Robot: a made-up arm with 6 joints. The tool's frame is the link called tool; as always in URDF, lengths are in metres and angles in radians.
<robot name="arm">
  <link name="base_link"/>
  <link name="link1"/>
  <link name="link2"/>
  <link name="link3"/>
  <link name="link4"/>
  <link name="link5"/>
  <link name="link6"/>
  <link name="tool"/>
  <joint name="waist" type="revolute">
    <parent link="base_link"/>
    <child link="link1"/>
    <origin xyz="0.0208 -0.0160 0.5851" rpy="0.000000 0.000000 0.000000"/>
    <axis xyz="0 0 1"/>
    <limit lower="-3.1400" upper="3.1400" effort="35" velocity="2.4"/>
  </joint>
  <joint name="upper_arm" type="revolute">
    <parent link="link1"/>
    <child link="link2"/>
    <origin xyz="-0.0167 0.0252 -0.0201" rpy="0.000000 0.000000 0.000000"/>
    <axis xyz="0 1 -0.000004"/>
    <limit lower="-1.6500" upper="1.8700" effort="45" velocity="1.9"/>
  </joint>
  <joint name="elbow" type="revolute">
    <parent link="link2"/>
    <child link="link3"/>
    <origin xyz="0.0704 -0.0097 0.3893" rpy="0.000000 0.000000 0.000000"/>
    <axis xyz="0 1 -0.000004"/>
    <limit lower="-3.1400" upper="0.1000" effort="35" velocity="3"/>
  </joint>
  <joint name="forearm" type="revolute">
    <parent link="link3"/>
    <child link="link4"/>
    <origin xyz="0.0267 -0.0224 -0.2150" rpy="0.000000 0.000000 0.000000"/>
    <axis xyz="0 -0.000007 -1"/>
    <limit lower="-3.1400" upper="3.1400" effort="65" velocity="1.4"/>
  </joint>
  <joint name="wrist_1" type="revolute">
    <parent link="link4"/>
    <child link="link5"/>
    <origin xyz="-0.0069 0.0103 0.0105" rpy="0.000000 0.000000 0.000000"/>
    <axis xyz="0 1 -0.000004"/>
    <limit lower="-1.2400" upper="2.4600" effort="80" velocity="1.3"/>
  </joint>
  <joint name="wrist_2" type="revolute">
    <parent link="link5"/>
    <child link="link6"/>
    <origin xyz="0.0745 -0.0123 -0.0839" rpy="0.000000 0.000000 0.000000"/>
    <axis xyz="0 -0.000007 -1"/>
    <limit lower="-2.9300" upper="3.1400" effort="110" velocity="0.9"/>
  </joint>
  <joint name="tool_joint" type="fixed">
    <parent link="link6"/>
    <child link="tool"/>
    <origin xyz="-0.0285 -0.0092 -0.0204" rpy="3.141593 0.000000 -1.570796"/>
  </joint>
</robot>
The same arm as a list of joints. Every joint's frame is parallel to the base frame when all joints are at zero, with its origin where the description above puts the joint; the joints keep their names.
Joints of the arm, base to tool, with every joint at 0 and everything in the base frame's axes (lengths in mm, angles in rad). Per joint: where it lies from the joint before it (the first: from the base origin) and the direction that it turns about. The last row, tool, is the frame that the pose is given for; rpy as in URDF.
waist: axis +z origin 20.8 -16.0 585.1
upper_arm: axis +y origin -16.7 25.2 -20.1
elbow: axis +y origin 70.4 -9.7 389.3
forearm: axis -z origin 26.7 -22.4 -215.0
wrist_1: axis +y origin -6.9 10.3 10.5
wrist_2: axis -z origin 74.5 -12.3 -83.9
tool: origin -28.5 -9.2 -20.4 rpy -3.1416 0.0000 -1.5708
Joint limits (rad, base to tool): -3.1400..3.1400 -1.6500..1.8700 -3.1400..0.1000 -3.1400..3.1400 -1.2400..2.4600 -2.9300..3.1400

